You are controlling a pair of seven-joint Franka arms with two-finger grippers.
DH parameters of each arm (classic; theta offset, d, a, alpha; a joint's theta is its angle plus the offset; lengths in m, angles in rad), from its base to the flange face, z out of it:
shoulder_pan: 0 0.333 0 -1.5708
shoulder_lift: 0 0 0 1.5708
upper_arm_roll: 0 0.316 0.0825 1.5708
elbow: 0 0 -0.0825 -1.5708
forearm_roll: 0 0.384 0 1.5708
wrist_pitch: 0 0 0.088 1.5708
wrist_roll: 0 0.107 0 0
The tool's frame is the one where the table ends.
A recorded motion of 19 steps. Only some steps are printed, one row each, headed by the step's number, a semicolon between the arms.
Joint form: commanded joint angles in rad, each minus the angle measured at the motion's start. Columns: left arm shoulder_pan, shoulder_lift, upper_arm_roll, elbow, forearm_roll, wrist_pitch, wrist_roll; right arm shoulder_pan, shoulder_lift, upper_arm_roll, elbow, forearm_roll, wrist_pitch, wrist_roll.
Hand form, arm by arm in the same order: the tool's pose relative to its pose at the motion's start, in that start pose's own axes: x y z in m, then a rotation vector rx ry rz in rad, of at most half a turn. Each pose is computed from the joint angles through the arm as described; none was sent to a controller.
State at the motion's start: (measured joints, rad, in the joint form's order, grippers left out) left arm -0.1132 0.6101 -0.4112 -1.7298 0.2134 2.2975 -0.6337; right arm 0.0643 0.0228 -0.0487 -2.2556 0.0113 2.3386 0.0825
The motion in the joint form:
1: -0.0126 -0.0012 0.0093 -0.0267 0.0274 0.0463 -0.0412; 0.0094 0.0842 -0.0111 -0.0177 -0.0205 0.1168 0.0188
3: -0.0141 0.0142 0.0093 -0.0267 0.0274 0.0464 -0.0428; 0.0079 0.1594 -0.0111 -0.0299 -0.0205 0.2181 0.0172
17: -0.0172 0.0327 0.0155 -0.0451 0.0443 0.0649 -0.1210; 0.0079 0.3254 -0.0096 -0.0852 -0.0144 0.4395 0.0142
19: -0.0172 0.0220 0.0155 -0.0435 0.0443 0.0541 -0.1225; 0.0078 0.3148 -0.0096 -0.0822 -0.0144 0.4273 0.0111
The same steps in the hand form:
1: -0.0054 0.0027 0.0078 0.0054 0.0275 -0.0131; 0.0044 0.0009 0.0416 -0.0178 0.0168 0.0048
3: -0.0070 0.0027 0.0174 0.0080 0.0124 -0.0142; 0.0058 0.0019 0.0774 -0.0203 0.0310 0.0031
17: -0.0121 -0.0006 0.0355 0.0211 0.0016 -0.0804; -0.0142 0.0043 0.1638 -0.0250 0.0318 0.0002
19: -0.0114 -0.0006 0.0292 0.0252 0.0053 -0.0816; -0.0125 0.0041 0.1585 -0.0244 0.0331 -0.0026

